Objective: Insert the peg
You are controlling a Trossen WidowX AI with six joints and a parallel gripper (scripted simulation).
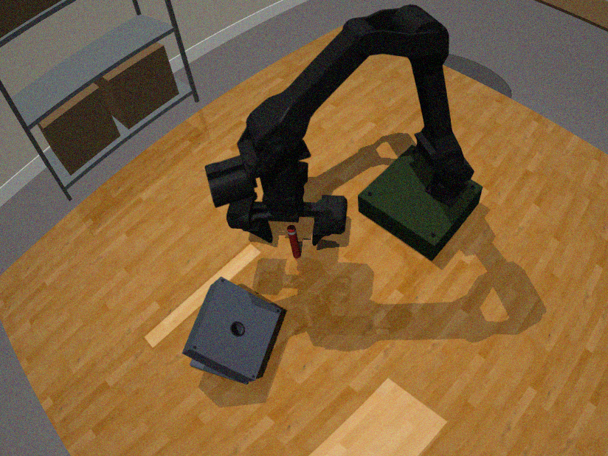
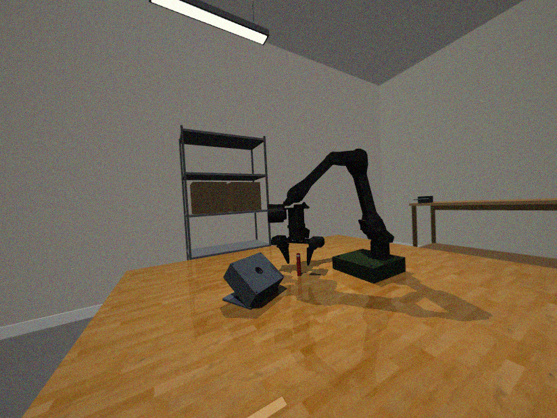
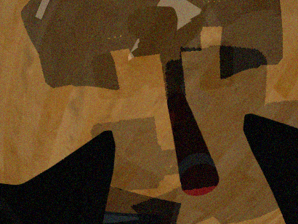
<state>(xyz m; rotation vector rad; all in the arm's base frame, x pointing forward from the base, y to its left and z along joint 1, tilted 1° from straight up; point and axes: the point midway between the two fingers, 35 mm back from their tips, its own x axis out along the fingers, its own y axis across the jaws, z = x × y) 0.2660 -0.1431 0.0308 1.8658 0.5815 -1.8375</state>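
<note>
Right now my gripper tip is 20 mm below the round peg. Round my gripper tip: sloped panel 190 mm ahead, 60 mm to the left, 20 mm above.
</note>
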